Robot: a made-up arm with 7 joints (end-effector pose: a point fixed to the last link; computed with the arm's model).
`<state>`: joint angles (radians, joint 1 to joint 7).
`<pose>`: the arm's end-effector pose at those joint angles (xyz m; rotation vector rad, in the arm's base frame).
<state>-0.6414 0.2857 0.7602 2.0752 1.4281 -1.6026 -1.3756</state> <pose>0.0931 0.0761 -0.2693 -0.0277 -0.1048 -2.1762</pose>
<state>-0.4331 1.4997 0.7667 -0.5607 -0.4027 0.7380 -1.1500</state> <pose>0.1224 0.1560 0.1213 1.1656 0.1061 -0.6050</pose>
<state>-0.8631 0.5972 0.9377 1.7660 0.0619 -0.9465 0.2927</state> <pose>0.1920 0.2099 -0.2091 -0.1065 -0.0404 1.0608</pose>
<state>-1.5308 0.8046 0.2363 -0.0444 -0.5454 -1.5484 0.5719</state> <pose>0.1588 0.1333 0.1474 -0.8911 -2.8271 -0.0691</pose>
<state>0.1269 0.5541 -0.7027 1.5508 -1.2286 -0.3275 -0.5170</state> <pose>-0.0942 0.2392 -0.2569 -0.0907 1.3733 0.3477</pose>
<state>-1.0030 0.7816 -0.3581 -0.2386 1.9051 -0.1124 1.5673</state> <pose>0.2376 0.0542 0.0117 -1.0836 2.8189 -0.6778</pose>
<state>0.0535 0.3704 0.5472 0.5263 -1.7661 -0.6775 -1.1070</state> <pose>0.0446 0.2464 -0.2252 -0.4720 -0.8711 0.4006</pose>
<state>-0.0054 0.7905 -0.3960 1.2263 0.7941 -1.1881 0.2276</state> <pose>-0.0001 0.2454 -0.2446 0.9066 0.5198 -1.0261</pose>
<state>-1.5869 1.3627 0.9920 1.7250 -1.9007 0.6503 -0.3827</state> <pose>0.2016 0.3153 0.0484 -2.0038 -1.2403 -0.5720</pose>
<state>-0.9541 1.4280 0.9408 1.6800 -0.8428 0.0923 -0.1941</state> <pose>0.1211 0.3629 -0.0322 -0.8648 -0.4090 0.9937</pose>
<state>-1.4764 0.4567 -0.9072 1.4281 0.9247 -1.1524 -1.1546</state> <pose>0.3160 0.0795 -0.0802 2.0164 0.6336 -2.1077</pose>
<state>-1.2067 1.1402 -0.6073 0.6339 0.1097 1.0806 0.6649</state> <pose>0.2703 0.2229 0.0004 1.4300 0.4234 1.3896</pose>
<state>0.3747 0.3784 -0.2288 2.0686 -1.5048 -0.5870 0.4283</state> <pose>-0.2232 0.1960 -0.1680 0.8314 1.3264 2.0300</pose>
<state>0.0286 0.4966 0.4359 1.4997 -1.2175 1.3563 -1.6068</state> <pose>-0.0646 0.1935 -0.2689 -2.3859 -0.0162 0.2206</pose>
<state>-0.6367 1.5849 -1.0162 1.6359 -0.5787 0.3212 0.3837</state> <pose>0.0500 0.3800 0.0162 1.5231 1.1753 1.6514</pose>
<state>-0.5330 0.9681 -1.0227 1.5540 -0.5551 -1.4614 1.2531</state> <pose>0.1191 0.2879 -0.1667 0.8345 -0.6011 0.7580</pose>
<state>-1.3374 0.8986 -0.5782 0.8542 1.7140 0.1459 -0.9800</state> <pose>0.3127 0.1696 0.0028 2.3446 1.3233 0.1110</pose>
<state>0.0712 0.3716 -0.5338 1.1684 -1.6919 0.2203 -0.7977</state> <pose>-0.0447 0.1473 -0.3093 -1.3131 0.9956 0.2643</pose>
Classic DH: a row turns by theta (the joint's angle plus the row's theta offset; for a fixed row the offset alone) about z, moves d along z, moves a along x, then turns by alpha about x. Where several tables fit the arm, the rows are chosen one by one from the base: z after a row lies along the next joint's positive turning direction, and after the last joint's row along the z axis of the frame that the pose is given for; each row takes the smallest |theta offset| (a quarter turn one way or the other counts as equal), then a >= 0, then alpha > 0; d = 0 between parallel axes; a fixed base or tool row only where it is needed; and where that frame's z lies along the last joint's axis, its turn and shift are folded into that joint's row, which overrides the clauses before.
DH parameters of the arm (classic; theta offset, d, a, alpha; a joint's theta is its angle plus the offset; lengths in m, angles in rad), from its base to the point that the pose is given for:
base (fixed): -0.071 0 0 -1.3004
joint 1: -1.3111 0.0604 -0.0216 -1.5708
joint 2: 1.2915 0.0002 -0.005 1.5708
joint 3: 1.5708 -0.1564 0.0139 -1.5708
joint 4: 1.5708 0.002 0.0116 1.5708
joint 5: 0 0.1371 -0.0001 -1.5708
joint 6: -1.5708 0 0.0289 1.5708
joint 7: 0 0.0001 0 0

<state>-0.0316 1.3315 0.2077 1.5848 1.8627 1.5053 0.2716</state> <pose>-0.0030 0.3594 -0.0398 -1.6524 -0.9683 -0.6160</pose>
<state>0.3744 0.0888 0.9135 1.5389 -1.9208 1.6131 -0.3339</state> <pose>-0.1529 0.0899 -0.2552 -2.9044 -0.1411 0.8264</pose>
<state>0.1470 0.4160 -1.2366 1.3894 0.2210 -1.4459 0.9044</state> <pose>-0.1029 0.1369 -0.2724 0.2623 0.4428 -0.5804</pose>
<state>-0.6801 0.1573 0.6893 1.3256 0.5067 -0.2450 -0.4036</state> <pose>0.1838 0.1206 -0.2700 0.0032 0.6956 -0.2207</pose>
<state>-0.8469 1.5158 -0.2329 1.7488 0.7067 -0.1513 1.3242</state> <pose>0.0727 0.3759 -0.0088 2.3232 0.1221 1.5143</pose>
